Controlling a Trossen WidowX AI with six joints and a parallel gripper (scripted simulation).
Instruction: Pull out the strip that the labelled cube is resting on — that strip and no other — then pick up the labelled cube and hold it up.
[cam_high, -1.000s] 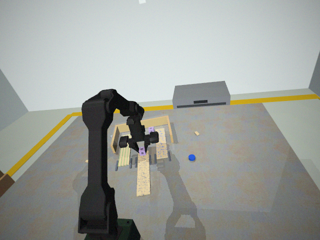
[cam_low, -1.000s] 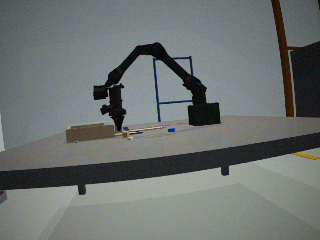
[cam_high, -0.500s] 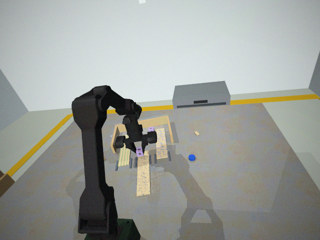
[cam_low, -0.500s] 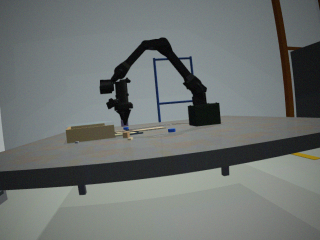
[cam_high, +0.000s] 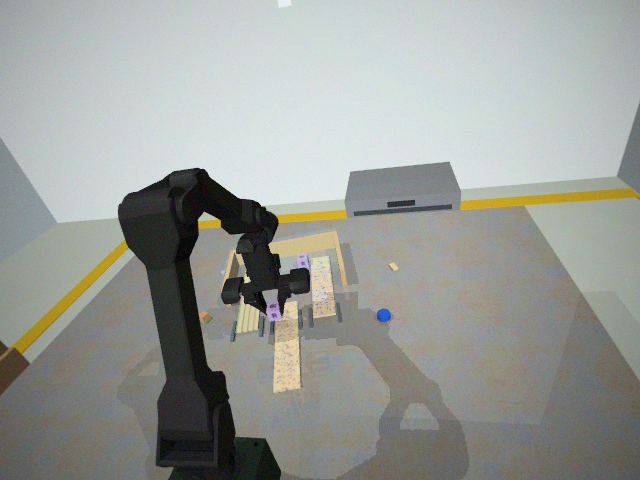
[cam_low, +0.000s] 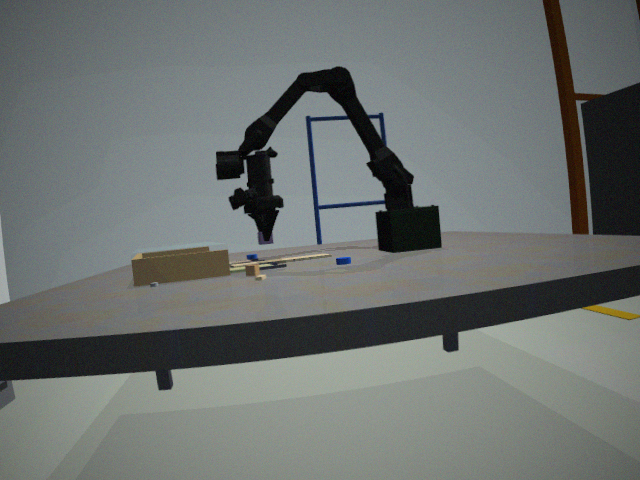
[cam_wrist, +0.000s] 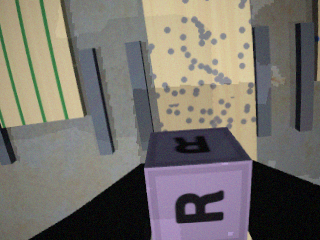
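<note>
Right now the tan speckled strip is 30 mm behind my gripper tip, 30 mm to the right of it and 50 mm below it. Round my gripper tip: tan block: 260 mm ahead, 230 mm to the right, 50 mm below.
</note>
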